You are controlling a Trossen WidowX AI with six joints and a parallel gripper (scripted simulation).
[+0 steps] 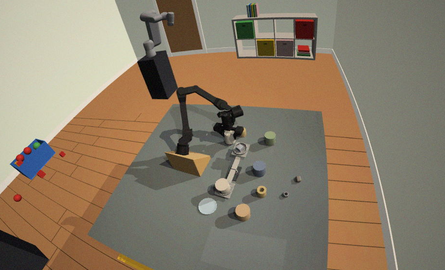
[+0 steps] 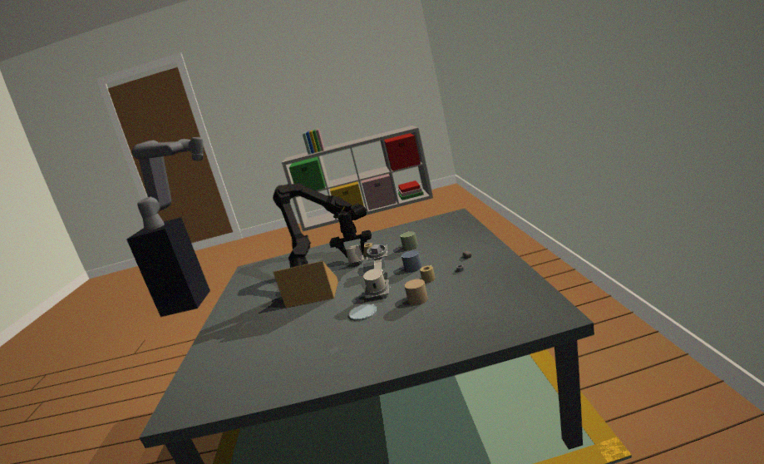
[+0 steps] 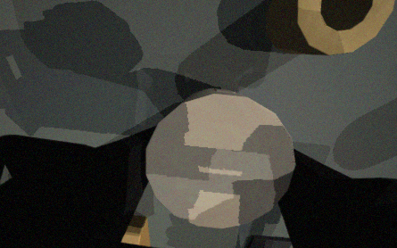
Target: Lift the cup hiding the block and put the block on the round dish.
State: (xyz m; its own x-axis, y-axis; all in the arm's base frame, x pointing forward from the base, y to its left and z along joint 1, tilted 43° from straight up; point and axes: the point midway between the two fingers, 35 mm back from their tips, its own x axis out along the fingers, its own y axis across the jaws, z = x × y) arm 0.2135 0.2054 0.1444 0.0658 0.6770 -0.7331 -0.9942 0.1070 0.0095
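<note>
Now: the light-blue round dish 480 mm to the right of my gripper tip, 40 mm below it and 20 mm ahead of it. Also, from my gripper tip: grey balance: 240 mm to the right, 100 mm ahead, 10 mm below; blue cylinder: 250 mm ahead, 190 mm to the right; green cylinder: 240 mm ahead, 50 mm to the left.
</note>
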